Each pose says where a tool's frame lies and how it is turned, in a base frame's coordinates. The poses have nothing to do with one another.
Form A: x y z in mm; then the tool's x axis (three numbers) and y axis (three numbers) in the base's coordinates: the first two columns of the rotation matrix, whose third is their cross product.
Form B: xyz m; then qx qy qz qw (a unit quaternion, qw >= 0). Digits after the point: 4 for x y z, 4 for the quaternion.
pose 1, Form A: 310.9 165.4 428.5 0.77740 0.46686 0.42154 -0.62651 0.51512 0.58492
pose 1, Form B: 0.3109 0.1654 0.4285 0.3773 -0.1058 0.3164 0.8639
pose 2, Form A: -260.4 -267.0 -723.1 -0.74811 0.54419 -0.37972 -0.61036 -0.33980 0.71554
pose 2, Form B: -0.2604 -0.2670 -0.7231 -0.0365 0.4533 0.8177 0.3530
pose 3, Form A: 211.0 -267.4 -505.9 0.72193 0.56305 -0.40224 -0.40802 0.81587 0.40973
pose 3, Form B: 0.2110 -0.2674 -0.5059 0.1478 0.2623 0.2650 0.9160
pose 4, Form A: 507.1 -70.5 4.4 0.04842 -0.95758 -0.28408 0.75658 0.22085 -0.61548
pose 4, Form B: 0.5071 -0.0705 0.0044 -0.1520 0.3306 -0.6054 0.7079
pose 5, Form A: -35.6 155.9 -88.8 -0.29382 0.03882 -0.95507 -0.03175 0.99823 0.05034
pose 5, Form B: -0.0356 0.1559 -0.0888 0.0022 0.8038 0.0297 0.5942
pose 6, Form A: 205.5 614.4 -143.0 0.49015 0.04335 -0.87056 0.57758 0.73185 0.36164
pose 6, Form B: 0.2055 0.6144 -0.1430 0.3258 0.4765 -0.1671 0.7993
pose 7, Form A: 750.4 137.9 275.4 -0.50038 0.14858 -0.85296 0.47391 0.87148 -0.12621
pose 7, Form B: 0.7504 0.1379 0.2754 0.1835 0.8483 -0.1749 0.4649
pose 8, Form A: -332.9 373.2 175.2 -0.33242 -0.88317 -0.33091 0.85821 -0.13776 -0.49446
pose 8, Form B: -0.3329 0.3732 0.1752 -0.0200 0.3126 -0.7540 0.5774
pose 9, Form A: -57.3 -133.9 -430.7 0.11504 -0.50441 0.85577 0.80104 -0.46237 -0.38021
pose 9, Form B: -0.0573 -0.1339 -0.4307 -0.5537 -0.1339 -0.6516 0.5009
